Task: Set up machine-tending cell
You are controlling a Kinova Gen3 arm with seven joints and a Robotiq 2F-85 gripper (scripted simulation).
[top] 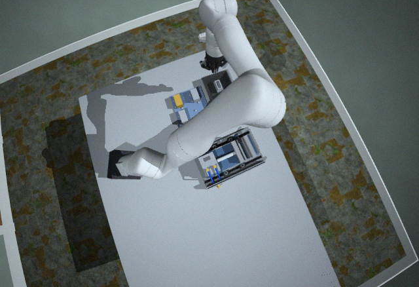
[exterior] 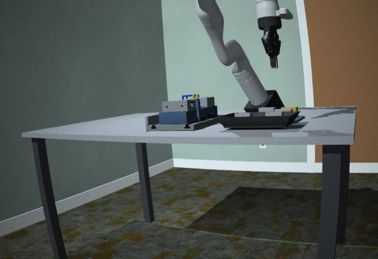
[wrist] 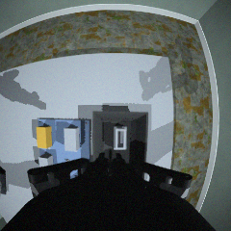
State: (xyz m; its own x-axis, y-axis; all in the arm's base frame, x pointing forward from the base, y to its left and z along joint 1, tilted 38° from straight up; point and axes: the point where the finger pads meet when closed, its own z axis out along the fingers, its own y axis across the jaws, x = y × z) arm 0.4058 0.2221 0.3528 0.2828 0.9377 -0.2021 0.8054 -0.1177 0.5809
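The brass blank is 190 mm behind my hand, 50 mm to the left of it and 170 mm below it. Round my hand: vise: 170 mm behind, 320 mm to the right, 160 mm below.
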